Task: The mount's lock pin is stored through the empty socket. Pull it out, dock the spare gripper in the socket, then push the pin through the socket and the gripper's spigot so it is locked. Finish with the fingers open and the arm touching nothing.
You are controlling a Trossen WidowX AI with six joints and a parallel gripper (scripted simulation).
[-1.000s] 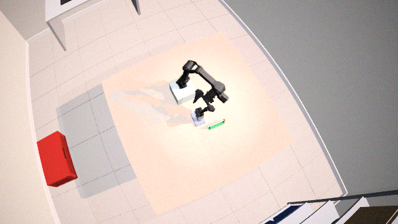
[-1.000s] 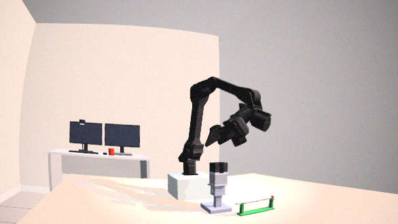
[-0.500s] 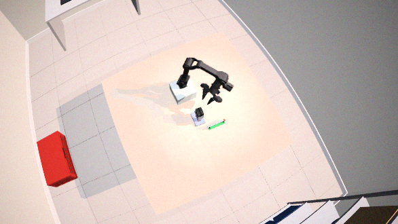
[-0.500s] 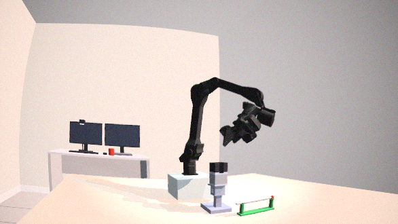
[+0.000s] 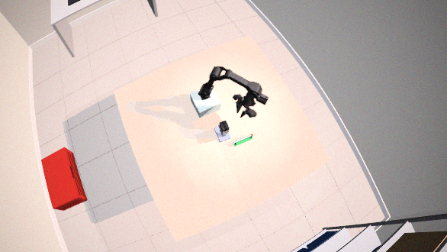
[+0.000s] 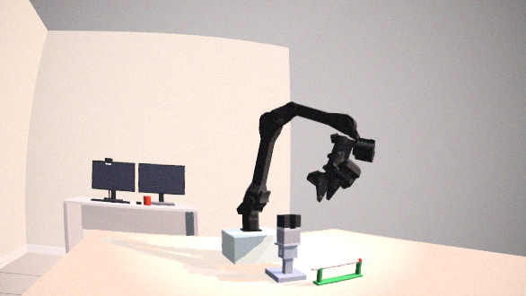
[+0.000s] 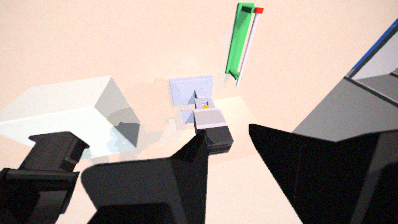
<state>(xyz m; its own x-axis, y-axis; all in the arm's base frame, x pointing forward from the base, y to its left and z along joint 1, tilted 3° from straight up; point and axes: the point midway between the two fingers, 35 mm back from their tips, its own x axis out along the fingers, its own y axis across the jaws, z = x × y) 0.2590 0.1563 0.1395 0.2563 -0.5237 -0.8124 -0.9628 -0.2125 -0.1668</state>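
The green rack is 110 mm ahead of my gripper tip, 10 mm to the left of it and 190 mm below it. Also, from my gripper tip: socket (10 mm ahead, 100 mm to the right, 160 mm below); then spare gripper (20 mm ahead, 110 mm to the right, 90 mm below).
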